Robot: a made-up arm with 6 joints. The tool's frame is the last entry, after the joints. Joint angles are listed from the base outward. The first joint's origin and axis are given. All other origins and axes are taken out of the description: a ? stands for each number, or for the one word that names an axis. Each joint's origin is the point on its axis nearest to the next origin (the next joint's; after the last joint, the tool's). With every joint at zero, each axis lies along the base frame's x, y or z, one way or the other. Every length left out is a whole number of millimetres.
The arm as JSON. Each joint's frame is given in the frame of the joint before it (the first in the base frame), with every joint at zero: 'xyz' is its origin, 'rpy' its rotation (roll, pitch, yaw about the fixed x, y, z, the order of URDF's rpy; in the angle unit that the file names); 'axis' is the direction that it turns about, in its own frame. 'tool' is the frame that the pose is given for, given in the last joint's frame.
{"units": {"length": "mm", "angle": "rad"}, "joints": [
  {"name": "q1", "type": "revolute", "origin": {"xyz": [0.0, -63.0, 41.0], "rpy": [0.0, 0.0, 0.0]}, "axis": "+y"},
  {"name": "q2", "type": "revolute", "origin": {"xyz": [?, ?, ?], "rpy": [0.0, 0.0, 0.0]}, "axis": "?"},
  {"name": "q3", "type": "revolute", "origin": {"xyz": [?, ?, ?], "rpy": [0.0, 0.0, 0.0]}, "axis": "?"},
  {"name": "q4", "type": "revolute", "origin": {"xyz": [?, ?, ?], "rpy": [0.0, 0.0, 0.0]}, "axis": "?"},
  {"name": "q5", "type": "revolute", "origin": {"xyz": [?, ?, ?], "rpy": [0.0, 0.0, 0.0]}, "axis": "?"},
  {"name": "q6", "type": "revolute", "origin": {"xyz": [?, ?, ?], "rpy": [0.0, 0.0, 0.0]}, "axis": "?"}
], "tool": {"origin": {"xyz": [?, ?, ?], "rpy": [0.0, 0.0, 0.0]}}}
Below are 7 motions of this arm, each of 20 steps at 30 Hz.
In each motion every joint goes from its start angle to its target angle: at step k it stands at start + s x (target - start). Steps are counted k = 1, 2, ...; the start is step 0. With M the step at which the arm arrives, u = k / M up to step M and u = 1 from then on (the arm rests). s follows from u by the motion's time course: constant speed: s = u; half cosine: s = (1 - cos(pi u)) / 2; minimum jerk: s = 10 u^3 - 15 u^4 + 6 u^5.
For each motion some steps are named. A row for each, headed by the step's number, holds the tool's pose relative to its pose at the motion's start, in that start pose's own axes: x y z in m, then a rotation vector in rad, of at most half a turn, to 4 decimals.
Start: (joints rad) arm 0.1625 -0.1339 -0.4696 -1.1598 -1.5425 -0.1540
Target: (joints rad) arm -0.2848 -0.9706 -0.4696 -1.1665 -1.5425 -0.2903
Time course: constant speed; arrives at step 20
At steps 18, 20:
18: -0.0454 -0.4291 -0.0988 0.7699 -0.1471 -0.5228
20: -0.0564 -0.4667 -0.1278 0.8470 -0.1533 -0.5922

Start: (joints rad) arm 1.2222 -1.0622 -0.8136 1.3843 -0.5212 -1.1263
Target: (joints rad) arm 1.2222 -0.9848 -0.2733 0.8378 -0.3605 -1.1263
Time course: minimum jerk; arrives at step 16
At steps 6, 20:
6: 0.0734 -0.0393 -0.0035 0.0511 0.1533 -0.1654
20: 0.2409 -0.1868 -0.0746 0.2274 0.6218 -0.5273

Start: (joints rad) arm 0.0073 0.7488 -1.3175 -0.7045 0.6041 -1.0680
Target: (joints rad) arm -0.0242 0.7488 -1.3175 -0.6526 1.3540 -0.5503
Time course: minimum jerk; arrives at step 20
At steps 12, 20:
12: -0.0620 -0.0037 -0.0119 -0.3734 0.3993 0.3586
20: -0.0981 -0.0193 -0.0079 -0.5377 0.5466 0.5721

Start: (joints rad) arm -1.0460 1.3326 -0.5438 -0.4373 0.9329 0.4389
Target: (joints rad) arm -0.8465 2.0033 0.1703 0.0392 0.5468 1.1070
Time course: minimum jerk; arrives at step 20
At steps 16, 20:
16: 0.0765 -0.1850 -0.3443 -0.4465 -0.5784 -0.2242
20: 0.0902 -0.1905 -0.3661 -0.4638 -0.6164 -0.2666

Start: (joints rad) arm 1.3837 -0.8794 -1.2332 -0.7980 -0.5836 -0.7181
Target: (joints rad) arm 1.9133 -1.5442 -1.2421 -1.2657 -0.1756 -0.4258
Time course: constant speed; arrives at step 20
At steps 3, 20:
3: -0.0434 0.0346 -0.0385 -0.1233 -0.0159 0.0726
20: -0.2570 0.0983 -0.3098 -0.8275 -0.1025 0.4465

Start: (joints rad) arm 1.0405 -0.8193 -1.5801 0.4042 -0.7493 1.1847
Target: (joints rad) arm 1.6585 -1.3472 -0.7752 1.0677 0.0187 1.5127
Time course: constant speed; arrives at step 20
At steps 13, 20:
13: -0.1253 0.1144 -0.0893 0.3986 -1.4362 -0.1043
20: -0.1250 0.2211 -0.0832 0.7588 -2.1116 -0.2773

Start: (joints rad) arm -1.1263 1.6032 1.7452 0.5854 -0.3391 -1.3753
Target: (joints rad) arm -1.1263 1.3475 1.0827 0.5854 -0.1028 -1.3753
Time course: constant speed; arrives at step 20
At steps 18, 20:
18: -0.0948 0.1255 -0.1455 -0.3933 -0.2363 -0.1930
20: -0.0985 0.1380 -0.1696 -0.4410 -0.2576 -0.2166

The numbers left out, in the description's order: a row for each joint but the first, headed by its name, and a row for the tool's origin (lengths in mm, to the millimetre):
q2: xyz 237.0 0.0 255.0, axis +x
q3: xyz 0.0 80.0 103.0, axis +z
q4: xyz 8.0 -368.0 0.0, axis -y
q5: xyz -78.0 0.0 178.0, axis +z
q6: xyz -54.0 83.0 0.0, axis -x
tool: xyz 0.0 115.0 95.0

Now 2 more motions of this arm.
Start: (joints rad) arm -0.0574 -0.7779 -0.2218 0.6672 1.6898 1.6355
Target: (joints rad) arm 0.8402 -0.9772 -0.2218 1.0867 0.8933 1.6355
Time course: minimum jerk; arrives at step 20
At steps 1, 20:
1: 0.0002 0.0003 -0.0004 0.0002 0.0001 -0.0002
20: 0.2674 0.3209 -0.1577 0.2029 0.1353 -0.2718

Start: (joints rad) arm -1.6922 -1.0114 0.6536 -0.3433 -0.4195 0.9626
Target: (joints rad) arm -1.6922 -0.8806 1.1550 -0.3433 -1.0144 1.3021
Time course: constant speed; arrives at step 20
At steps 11, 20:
11: 0.0962 0.0231 0.0120 -0.1959 0.0107 -0.0837
20: 0.1633 0.0395 0.0385 -0.3395 0.0279 -0.1653

